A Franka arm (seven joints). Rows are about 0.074 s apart.
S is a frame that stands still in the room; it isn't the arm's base.
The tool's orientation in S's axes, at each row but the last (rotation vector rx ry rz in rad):
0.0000 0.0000 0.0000
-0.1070 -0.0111 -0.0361
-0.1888 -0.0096 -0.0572
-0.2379 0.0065 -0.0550
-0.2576 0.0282 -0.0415
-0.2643 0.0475 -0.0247
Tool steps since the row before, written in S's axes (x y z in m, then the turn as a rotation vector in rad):
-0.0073 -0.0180 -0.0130 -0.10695 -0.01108 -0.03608
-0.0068 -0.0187 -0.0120 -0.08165 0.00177 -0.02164
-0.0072 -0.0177 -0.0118 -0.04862 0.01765 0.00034
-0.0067 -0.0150 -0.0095 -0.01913 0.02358 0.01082
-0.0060 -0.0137 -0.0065 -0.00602 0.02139 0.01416
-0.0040 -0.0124 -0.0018 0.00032 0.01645 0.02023
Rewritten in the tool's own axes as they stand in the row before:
-0.0073 -0.0180 -0.0130 -0.10695 -0.01108 -0.03608
-0.0063 -0.0176 -0.0139 -0.08194 0.00108 -0.02058
-0.0064 -0.0156 -0.0149 -0.04952 0.01444 0.00385
-0.0059 -0.0127 -0.0128 -0.02040 0.01930 0.01582
-0.0052 -0.0118 -0.0100 -0.00729 0.01683 0.01892
-0.0035 -0.0116 -0.0052 -0.00107 0.01059 0.02381

